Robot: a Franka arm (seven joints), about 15 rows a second.
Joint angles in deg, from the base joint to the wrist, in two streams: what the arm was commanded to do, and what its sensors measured. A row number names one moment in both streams.
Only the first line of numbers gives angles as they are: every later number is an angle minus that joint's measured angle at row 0.
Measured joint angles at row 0:
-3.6, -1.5, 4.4, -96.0, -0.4, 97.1, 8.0
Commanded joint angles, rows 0 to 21:
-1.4, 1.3, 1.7, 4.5, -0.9, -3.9, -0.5
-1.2, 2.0, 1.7, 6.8, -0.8, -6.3, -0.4
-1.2, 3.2, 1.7, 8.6, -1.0, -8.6, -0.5
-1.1, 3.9, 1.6, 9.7, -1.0, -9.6, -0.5
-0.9, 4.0, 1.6, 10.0, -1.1, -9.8, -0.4
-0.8, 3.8, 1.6, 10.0, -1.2, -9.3, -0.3
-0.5, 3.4, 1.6, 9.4, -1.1, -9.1, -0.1
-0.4, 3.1, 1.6, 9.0, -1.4, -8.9, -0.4
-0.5, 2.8, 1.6, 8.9, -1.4, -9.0, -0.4
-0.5, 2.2, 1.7, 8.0, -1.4, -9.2, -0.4
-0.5, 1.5, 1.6, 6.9, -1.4, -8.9, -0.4
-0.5, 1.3, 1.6, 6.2, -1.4, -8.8, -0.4
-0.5, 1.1, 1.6, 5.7, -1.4, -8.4, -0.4
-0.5, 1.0, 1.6, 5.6, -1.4, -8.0, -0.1
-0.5, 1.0, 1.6, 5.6, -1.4, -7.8, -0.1
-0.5, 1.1, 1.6, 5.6, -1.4, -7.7, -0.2
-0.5, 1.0, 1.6, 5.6, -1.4, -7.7, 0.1
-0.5, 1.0, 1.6, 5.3, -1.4, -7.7, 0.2
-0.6, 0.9, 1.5, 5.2, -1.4, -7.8, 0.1
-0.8, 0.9, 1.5, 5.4, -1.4, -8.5, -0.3
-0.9, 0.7, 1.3, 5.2, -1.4, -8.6, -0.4
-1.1, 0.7, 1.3, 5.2, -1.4, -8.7, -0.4
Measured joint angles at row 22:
-0.1, 2.3, 0.9, 6.9, -0.9, -8.1, 0.0
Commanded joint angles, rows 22 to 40:
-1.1, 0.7, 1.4, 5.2, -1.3, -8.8, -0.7
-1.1, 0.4, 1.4, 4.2, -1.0, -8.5, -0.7
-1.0, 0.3, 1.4, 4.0, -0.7, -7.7, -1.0
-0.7, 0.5, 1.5, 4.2, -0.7, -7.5, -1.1
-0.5, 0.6, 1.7, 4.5, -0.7, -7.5, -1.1
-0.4, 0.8, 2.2, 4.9, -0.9, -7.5, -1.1
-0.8, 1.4, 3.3, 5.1, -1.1, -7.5, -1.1
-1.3, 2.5, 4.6, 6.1, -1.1, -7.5, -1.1
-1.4, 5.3, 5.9, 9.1, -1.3, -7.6, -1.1
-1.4, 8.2, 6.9, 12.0, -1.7, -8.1, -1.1
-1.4, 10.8, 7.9, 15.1, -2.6, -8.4, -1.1
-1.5, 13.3, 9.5, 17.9, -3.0, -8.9, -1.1
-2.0, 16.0, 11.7, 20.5, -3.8, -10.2, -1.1
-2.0, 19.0, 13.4, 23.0, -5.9, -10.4, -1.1
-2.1, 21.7, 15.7, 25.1, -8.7, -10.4, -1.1
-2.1, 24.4, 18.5, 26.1, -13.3, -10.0, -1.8
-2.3, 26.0, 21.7, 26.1, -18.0, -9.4, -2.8
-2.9, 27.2, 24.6, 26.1, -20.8, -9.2, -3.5
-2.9, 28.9, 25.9, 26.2, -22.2, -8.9, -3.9
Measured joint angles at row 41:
-1.8, 24.5, 21.4, 22.7, -18.0, -8.0, -1.8
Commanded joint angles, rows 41 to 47:
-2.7, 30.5, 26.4, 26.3, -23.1, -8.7, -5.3
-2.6, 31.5, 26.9, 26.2, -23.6, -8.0, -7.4
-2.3, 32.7, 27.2, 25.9, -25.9, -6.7, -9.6
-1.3, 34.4, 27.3, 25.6, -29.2, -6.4, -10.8
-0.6, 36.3, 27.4, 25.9, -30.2, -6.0, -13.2
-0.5, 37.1, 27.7, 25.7, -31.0, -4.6, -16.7
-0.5, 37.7, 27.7, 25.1, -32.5, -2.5, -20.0
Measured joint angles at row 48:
-1.0, 34.8, 26.8, 23.5, -29.4, -4.8, -14.2
